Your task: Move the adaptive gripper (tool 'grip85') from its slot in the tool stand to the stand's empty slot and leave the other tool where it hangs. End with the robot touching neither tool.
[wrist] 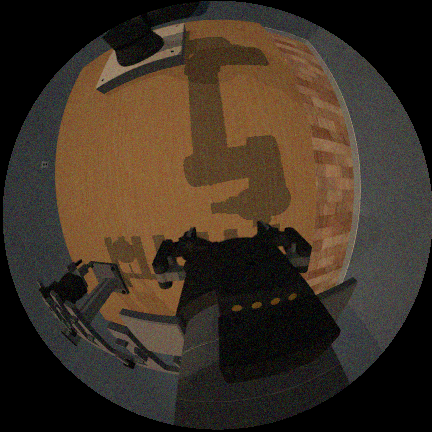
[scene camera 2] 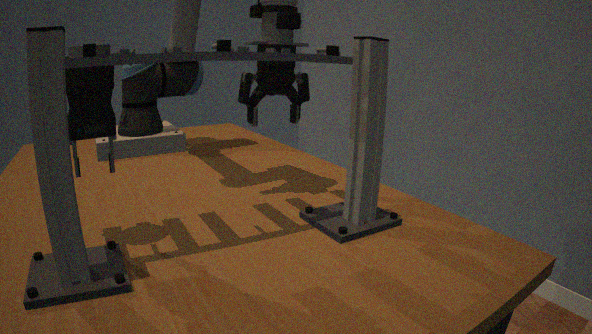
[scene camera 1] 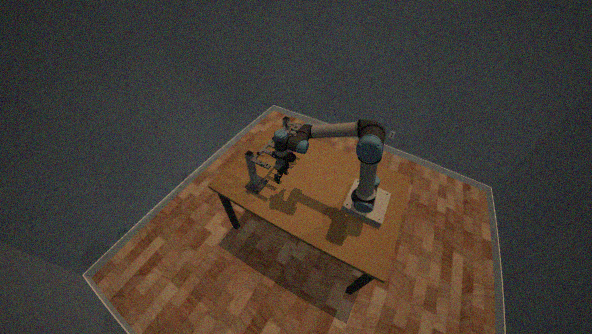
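Seen in the pictures: hand, its tool point: [scene camera 2: 277, 36]; arm's base, origin of its link: [wrist: 140, 50] [scene camera 2: 140, 132].
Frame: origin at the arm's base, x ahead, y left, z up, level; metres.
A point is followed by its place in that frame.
Note:
The adaptive gripper [scene camera 1: 278, 179] [scene camera 2: 274, 117] [wrist: 227, 231] is mounted on my wrist, upright with its fingers pointing down. Its fingers are spread open, with nothing between them. It is behind the crossbar [scene camera 2: 200, 56] @[x 0.724, y 0.085, z 0.221 m] of the tool stand, on the robot-base side, towards the right post in scene camera 2. It appears clear of the slot forks; the wrist view shows a pale fork plate [wrist: 155, 334] @[x 0.498, y 0.226, z 0.254 m] beside it. The parallel gripper [scene camera 2: 91, 102] [wrist: 72, 287] hangs at the other end of the stand, by the left post in scene camera 2. The stand's middle slot holds no tool.
The stand's posts [scene camera 1: 251, 170] @[x 0.688, y 0.370, z 0.121 m] [scene camera 2: 367, 135] @[x 0.727, y 0.338, z 0.107 m] rise from bolted foot plates on the wooden table [scene camera 1: 310, 220] @[x 0.199, y 0.339, z -0.055 m] [scene camera 2: 425, 280] @[x 0.901, y 0.340, z -0.055 m] [wrist: 125, 125] @[x 0.282, y 0.008, z -0.055 m]. The robot's pale base plate [scene camera 1: 382, 202] @[x -0.138, y -0.059, z 0.000 m] [scene camera 2: 145, 145] @[x 0.097, y 0.014, z -0.024 m] [wrist: 175, 42] @[x -0.001, y 0.113, z 0.000 m] is at the table's other end. The arm's shadow lies across the table.

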